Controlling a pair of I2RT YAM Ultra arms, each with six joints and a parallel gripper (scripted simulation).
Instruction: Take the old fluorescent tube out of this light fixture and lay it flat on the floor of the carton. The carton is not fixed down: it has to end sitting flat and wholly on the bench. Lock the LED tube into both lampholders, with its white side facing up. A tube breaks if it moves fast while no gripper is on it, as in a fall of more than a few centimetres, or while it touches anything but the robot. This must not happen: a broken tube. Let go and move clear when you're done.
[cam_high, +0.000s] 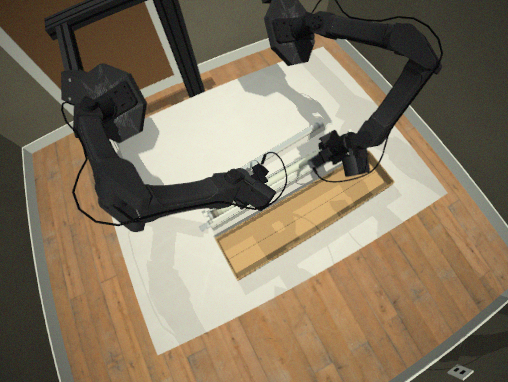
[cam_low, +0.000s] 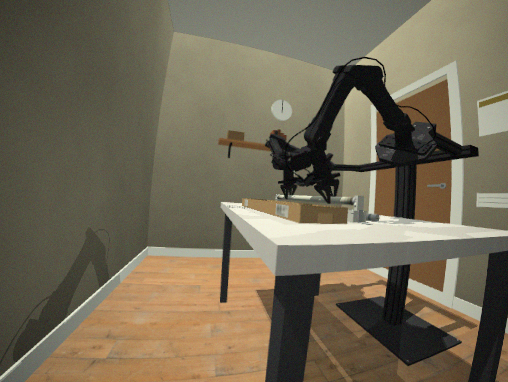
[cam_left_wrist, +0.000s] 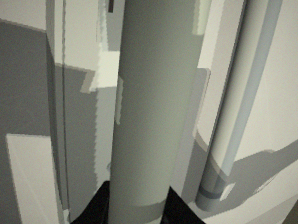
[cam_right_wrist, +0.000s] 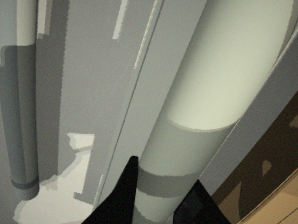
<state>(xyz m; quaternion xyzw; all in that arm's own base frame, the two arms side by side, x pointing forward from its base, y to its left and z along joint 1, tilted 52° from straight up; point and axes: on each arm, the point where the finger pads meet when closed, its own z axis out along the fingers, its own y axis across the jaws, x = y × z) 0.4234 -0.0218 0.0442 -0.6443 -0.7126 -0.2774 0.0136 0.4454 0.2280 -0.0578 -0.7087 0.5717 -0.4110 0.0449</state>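
Now: the old fluorescent tube 1 cm behind my right hand and 17 cm to the left of it. Round my right hand: LED tube: 13 cm behind, 14 cm to the left, 5 cm below; then brown carton: 14 cm ahead, 19 cm to the left, 4 cm below.
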